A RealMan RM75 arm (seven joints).
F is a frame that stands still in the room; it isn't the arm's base.
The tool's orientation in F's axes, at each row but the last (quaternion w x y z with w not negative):
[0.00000, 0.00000, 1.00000, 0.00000]
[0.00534, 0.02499, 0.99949, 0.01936]
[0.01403, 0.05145, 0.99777, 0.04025]
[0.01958, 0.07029, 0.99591, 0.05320]
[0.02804, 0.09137, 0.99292, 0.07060]
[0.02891, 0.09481, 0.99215, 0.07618]
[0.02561, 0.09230, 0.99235, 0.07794]
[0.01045, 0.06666, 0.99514, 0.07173]
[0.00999, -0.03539, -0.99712, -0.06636]
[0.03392, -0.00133, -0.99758, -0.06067]
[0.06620, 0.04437, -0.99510, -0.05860]
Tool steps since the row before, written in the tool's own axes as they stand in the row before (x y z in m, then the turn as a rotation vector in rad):
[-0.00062, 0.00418, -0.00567, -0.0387, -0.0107, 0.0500]
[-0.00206, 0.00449, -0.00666, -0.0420, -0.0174, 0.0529]
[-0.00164, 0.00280, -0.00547, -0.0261, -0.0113, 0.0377]
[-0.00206, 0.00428, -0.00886, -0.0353, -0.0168, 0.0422]
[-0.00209, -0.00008, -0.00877, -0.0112, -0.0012, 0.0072]
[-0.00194, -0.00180, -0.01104, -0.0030, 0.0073, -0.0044]
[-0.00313, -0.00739, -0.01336, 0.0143, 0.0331, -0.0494]
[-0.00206, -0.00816, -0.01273, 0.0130, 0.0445, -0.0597]
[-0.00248, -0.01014, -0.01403, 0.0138, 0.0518, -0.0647]
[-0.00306, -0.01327, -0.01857, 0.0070, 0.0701, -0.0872]
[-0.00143, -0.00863, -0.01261, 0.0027, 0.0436, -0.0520]
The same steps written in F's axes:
[0.00062, 0.00418, 0.00567, 0.0387, -0.0107, -0.0500]
[0.00220, 0.00412, 0.00685, 0.0417, -0.0174, -0.0531]
[0.00174, 0.00217, 0.00572, 0.0260, -0.0109, -0.0379]
[0.00222, 0.00301, 0.00933, 0.0346, -0.0172, -0.0426]
[0.00144, -0.00165, 0.00875, 0.0113, -0.0023, -0.0068]
[0.00078, -0.00373, 0.01069, 0.0040, 0.0059, 0.0056]
[0.00088, -0.00976, 0.01212, -0.0113, 0.0274, 0.0535]
[0.00058, -0.01008, 0.01144, -0.0089, 0.0370, 0.0653]
[0.00196, -0.01206, 0.01251, -0.0091, 0.0436, 0.0713]
[0.00422, -0.01542, 0.01658, -0.0006, 0.0590, 0.0953]
[0.00383, -0.00980, 0.01117, 0.0009, 0.0371, 0.0569]

